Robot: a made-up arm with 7 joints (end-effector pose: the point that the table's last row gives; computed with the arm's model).
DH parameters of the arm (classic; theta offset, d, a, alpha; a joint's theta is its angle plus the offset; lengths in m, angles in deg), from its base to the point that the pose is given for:
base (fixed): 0 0 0 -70
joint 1: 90 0 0 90
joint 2: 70 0 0 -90
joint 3: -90 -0.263 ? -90
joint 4: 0 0 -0.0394 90
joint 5: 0 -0.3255 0 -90
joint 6: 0 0 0 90
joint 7: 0 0 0 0
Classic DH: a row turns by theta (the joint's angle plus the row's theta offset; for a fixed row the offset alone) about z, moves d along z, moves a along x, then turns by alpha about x.
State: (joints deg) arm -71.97 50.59 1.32 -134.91 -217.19 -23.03 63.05
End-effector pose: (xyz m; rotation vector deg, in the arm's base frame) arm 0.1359 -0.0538 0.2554 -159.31 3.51 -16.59
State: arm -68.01 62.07 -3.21 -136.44 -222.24 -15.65 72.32
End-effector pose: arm 0.1527 -0.0597 0.2362 -143.72 -2.15 -13.81
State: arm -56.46 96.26 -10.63 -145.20 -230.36 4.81 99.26
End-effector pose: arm 0.1751 -0.0538 0.1677 -97.27 -6.53 15.19
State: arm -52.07 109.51 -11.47 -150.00 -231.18 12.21 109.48
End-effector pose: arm 0.1719 -0.0500 0.1386 -79.57 -6.38 30.99
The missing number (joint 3, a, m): 0.0295
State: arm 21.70 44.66 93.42 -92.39 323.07 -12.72 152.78
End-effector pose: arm -0.0619 0.4506 0.0596 -18.43 -156.61 52.90
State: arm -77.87 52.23 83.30 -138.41 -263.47 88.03 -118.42
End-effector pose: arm -0.0979 0.2216 0.1380 -128.10 90.35 40.68
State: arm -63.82 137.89 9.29 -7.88 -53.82 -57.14 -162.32
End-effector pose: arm -0.2372 0.4351 0.3236 -54.87 -137.36 57.75
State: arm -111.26 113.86 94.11 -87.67 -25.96 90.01 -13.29
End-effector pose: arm -0.3381 0.3279 -0.0496 21.76 120.03 -130.76
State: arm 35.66 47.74 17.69 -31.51 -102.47 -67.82 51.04
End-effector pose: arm -0.1473 0.4504 -0.3433 -18.54 5.64 -45.54
